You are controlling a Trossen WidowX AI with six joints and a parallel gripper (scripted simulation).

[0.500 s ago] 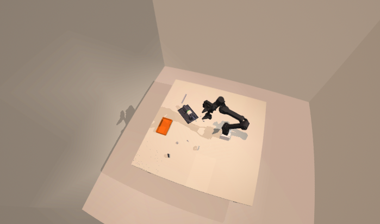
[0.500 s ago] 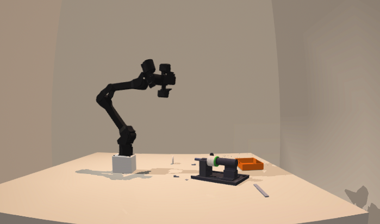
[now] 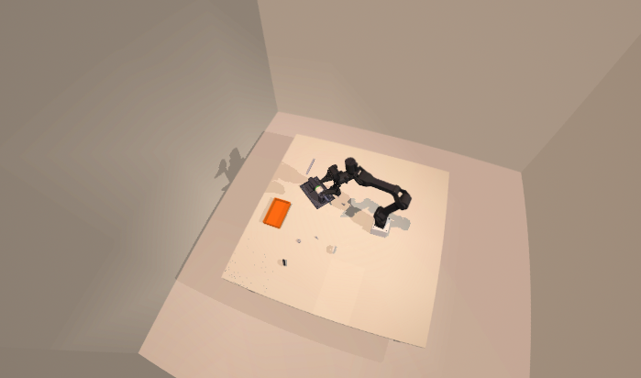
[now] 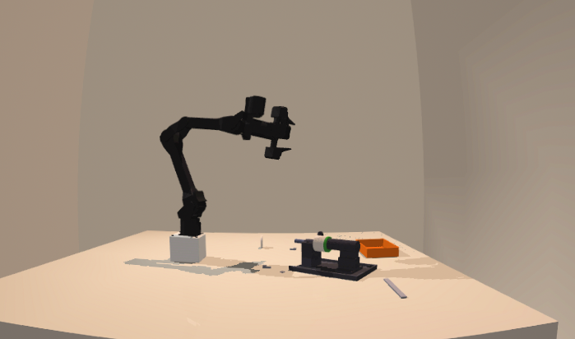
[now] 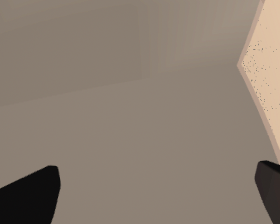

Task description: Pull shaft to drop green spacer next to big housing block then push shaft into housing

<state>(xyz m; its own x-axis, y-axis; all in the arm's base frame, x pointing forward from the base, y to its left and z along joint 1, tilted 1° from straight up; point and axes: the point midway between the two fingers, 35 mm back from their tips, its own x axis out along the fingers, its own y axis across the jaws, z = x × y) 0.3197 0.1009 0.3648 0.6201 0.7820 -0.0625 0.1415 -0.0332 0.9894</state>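
Right now the shaft is 360 mm below my gripper tip, 180 mm to the right of it and 90 mm ahead of it. The rest, counted from my gripper tip: orange tray (430 mm below, 310 mm ahead, 70 mm to the left); then green spacer (360 mm below, 200 mm to the right, 130 mm ahead); then white spacer (360 mm below, 180 mm to the right, 100 mm ahead).
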